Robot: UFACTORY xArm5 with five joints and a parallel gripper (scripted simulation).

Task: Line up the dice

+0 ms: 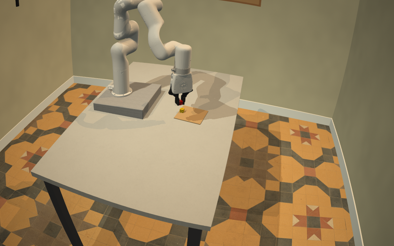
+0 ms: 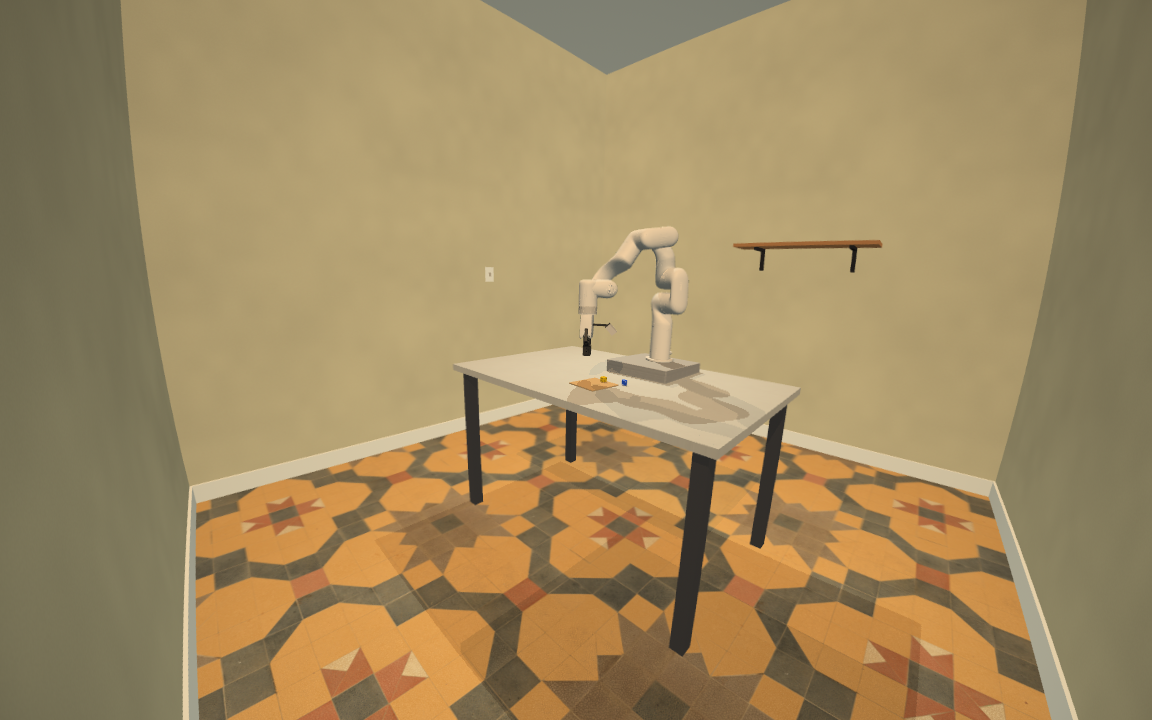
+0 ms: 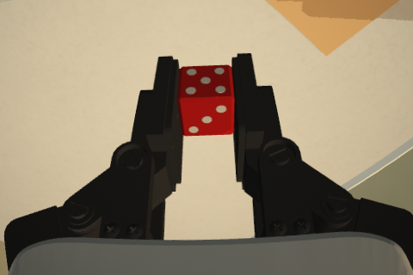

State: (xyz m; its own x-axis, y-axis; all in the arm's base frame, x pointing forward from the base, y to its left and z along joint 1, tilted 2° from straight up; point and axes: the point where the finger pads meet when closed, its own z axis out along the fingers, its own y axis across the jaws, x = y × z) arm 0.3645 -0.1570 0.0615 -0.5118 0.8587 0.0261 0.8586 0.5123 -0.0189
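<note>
The mat lies 12 cm below my hand, 8 cm to the left of it and 5 cm ahead of it. Round my hand: red die 1 cm below; then blue die 17 cm to the left, 11 cm below, 3 cm behind; then yellow die 11 cm below, 9 cm to the left.
</note>
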